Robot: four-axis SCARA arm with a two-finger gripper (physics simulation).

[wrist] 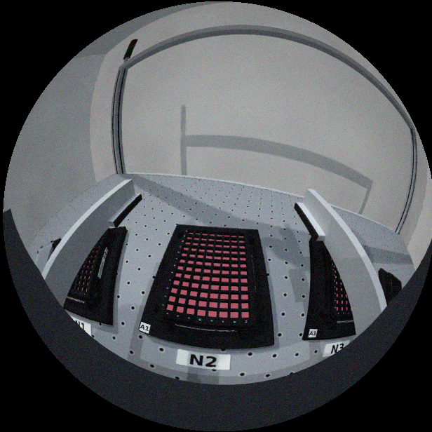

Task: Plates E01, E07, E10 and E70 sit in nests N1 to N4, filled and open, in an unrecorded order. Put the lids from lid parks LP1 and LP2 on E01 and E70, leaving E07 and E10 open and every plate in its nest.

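My gripper (pixel 216 189) is open and empty, its fingers spread wide above the nest row. Between and below them, an open plate with pink-red wells (pixel 210 280) sits in the black nest N2 (pixel 257 338). Another open plate (pixel 89 280) sits at N1 on the left, partly behind the left finger. A third open plate (pixel 341 295) sits at N3 on the right, partly hidden by the right finger. The plate codes cannot be read. The lids and lid parks LP1 and LP2 cannot be made out.
The perforated deck (pixel 135 270) runs under the nests to a rear edge, with a pale wall behind. The label N2 (pixel 203 360) lies in front of its nest. A dark item (pixel 391 286) shows partly at the far right, beyond the right finger.
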